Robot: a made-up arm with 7 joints. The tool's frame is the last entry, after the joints.
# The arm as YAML. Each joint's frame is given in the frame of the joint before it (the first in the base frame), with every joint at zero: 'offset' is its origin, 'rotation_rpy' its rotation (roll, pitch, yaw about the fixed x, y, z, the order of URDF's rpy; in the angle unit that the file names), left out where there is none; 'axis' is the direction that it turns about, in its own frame. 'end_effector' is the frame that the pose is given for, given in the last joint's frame.
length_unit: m
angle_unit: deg
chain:
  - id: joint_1
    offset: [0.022, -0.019, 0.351]
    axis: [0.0, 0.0, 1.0]
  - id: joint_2
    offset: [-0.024, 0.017, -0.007]
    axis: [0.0, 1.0, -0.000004]
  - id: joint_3
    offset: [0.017, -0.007, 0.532]
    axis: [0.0, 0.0, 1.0]
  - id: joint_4
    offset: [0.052, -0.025, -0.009]
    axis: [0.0, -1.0, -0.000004]
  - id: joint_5
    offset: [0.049, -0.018, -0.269]
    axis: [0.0, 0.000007, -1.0]
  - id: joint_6
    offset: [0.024, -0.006, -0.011]
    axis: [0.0, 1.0, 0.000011]
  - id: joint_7
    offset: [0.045, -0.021, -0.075]
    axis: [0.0, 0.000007, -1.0]
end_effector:
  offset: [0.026, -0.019, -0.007]
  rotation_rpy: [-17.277, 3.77, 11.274]
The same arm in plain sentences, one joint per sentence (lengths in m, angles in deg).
The arm has seven revolute joints in a row. What follows holds with every joint at zero, and every direction is one of the base frame's.
Joint 1 lies 0.022 m along +x and 0.019 m along -y and 0.351 m along +z from the base frame's origin and rotates about +z.
Joint 2 lies 0.024 m along -x and 0.017 m along +y and 0.007 m along -z from joint 1 and rotates about +y.
Joint 3 lies 0.017 m along +x and 0.007 m along -y and 0.532 m along +z from joint 2 and rotates about +z.
Joint 4 lies 0.052 m along +x and 0.025 m along -y and 0.009 m along -z from joint 3 and rotates about -y.
Joint 5 lies 0.049 m along +x and 0.018 m along -y and 0.269 m along -z from joint 4 and rotates about -z.
Joint 6 lies 0.024 m along +x and 0.006 m along -y and 0.011 m along -z from joint 5 and rotates about +y.
Joint 7 lies 0.045 m along +x and 0.021 m along -y and 0.075 m along -z from joint 6 and rotates about -z.
The tool frame, which is the frame that the pose is given for, lies 0.026 m along +x and 0.019 m along -y and 0.007 m along -z from joint 7; its axes are the base frame's turned by roll -17.28, pitch 3.77 and yaw 11.27 deg (as in URDF: about the fixed x, then y, then z).

